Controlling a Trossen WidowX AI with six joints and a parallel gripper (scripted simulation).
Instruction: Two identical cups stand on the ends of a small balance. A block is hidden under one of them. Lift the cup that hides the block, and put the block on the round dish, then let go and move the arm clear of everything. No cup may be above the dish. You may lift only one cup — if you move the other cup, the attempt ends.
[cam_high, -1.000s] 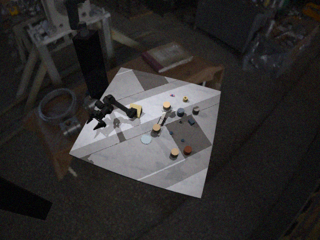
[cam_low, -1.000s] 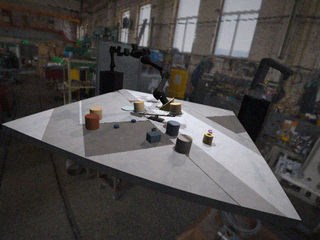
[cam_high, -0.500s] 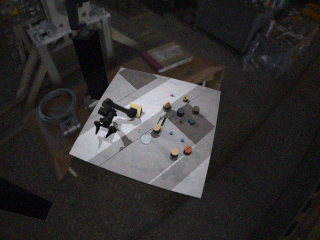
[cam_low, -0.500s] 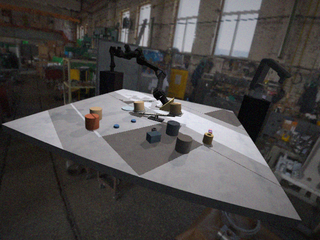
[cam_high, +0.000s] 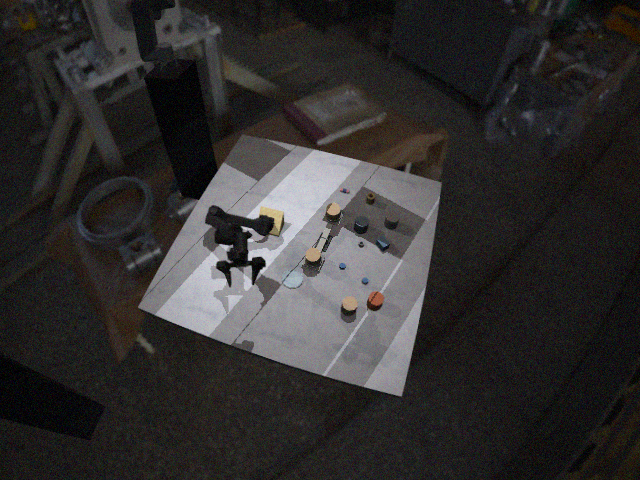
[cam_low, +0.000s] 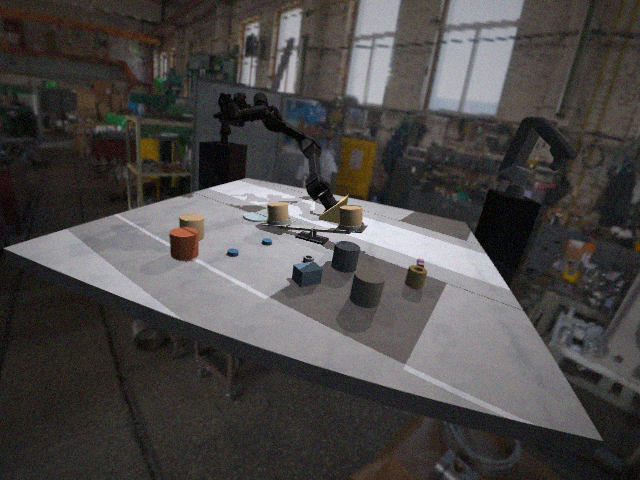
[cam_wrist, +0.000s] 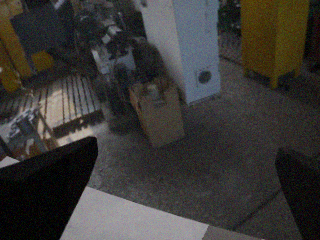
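The pale green block is 17 cm ahead of my gripper tip, 38 cm to the left of it and 30 cm below it. Round my gripper tip: pale blue round dish 11 cm ahead, 26 cm to the left, 34 cm below; balance beam 19 cm ahead, 51 cm to the left, 30 cm below; balance 19 cm ahead, 51 cm to the left, 32 cm below.
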